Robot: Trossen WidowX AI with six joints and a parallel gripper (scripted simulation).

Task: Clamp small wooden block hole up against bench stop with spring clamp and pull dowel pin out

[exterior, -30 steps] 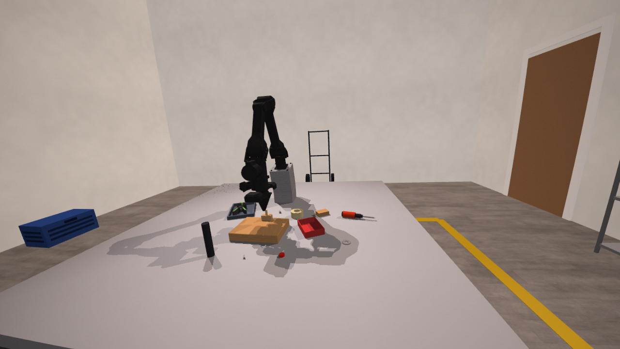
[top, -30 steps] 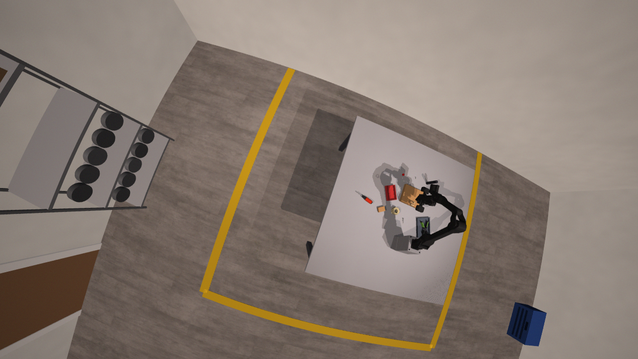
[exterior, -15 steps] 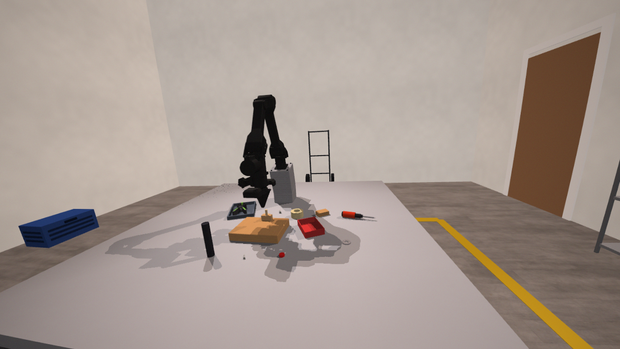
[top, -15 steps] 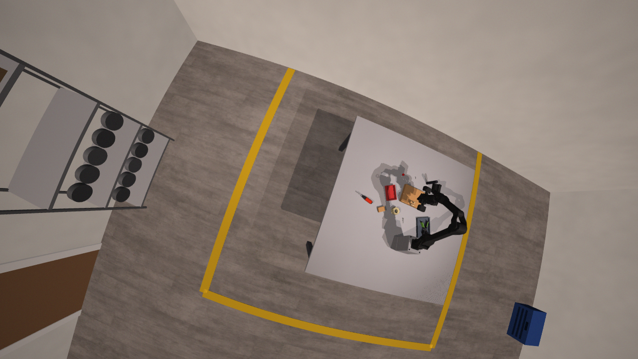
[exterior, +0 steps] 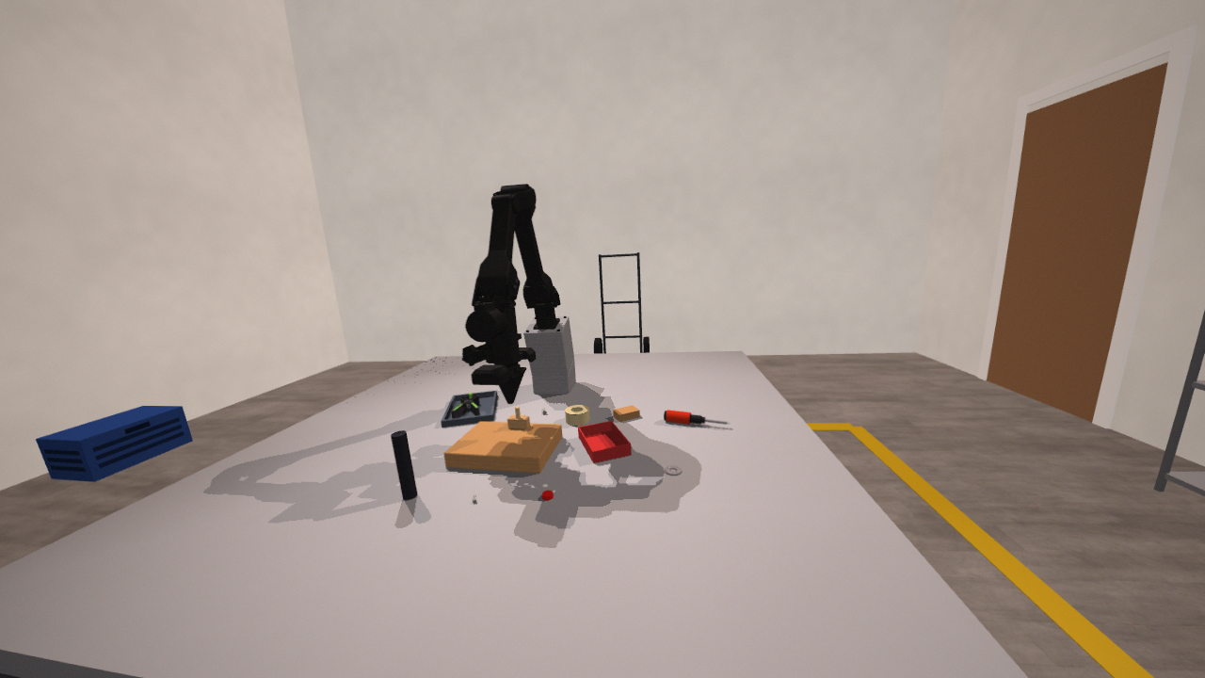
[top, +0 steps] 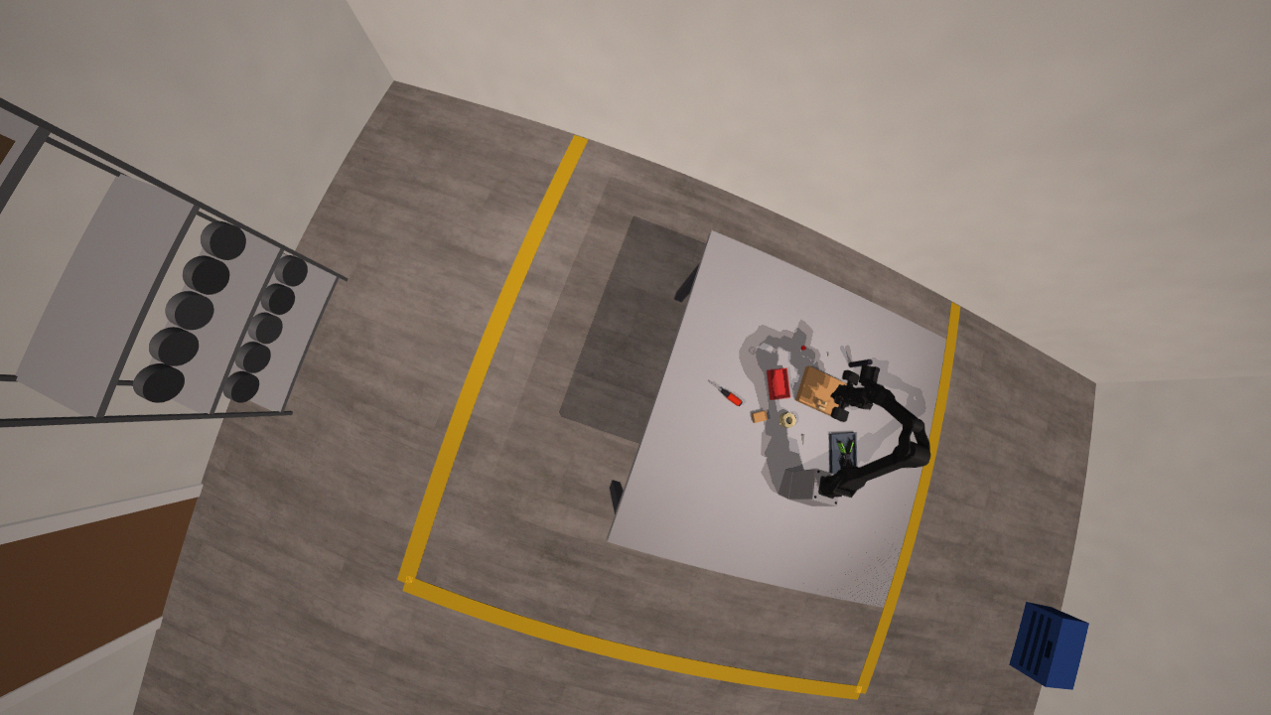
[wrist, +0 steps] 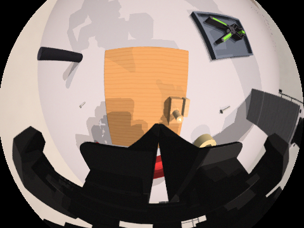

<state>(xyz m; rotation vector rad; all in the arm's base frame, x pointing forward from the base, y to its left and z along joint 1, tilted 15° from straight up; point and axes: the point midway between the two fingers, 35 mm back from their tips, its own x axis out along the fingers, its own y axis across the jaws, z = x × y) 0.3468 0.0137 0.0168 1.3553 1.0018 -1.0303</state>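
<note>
Now: the dowel pin 80 mm below my hand and 30 mm behind it. From my hand the other things lie so: bench stop 90 mm below, 50 mm behind, 10 mm to the right; then wooden board 120 mm below, 20 mm ahead, 10 mm to the right; then small wooden block 90 mm below, 30 mm behind.
</note>
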